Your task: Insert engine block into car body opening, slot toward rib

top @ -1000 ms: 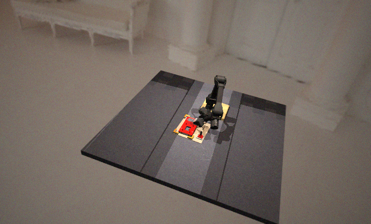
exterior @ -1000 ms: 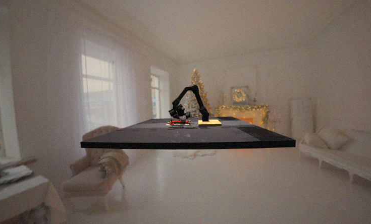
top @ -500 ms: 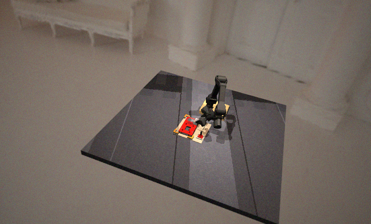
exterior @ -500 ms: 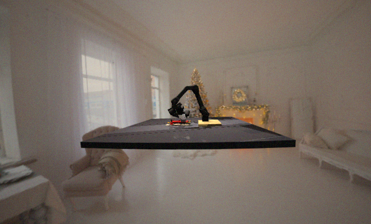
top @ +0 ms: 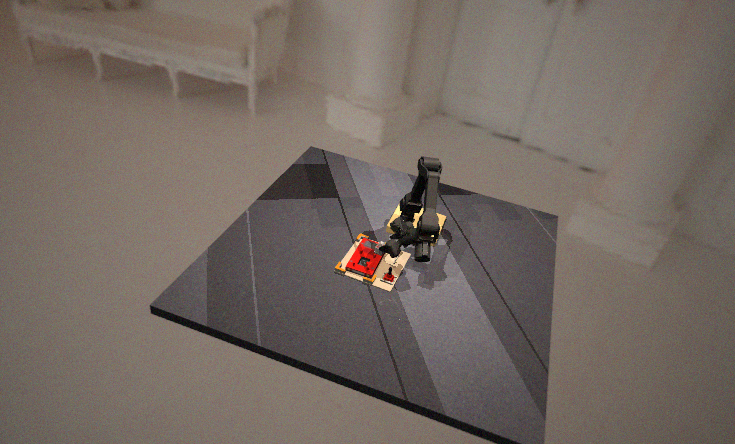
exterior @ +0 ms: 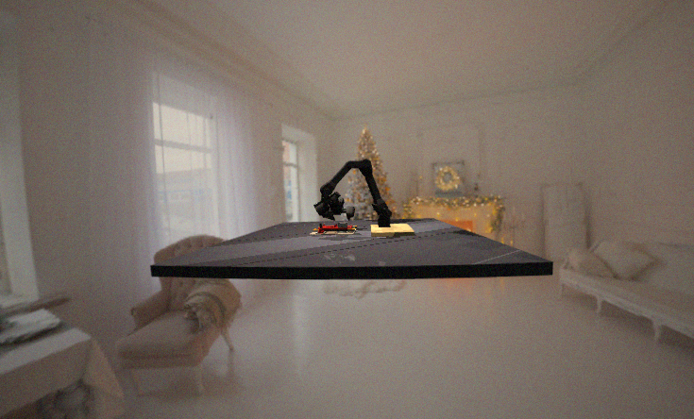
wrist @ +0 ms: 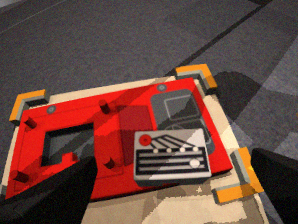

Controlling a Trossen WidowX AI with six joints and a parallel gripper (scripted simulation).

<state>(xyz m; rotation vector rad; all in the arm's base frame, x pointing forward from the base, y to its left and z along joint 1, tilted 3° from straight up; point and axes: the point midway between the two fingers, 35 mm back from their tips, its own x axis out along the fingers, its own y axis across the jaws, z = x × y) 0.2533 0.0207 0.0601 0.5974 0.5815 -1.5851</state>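
My gripper tip is now 10 mm to the left of the grey engine block and 30 mm above it.
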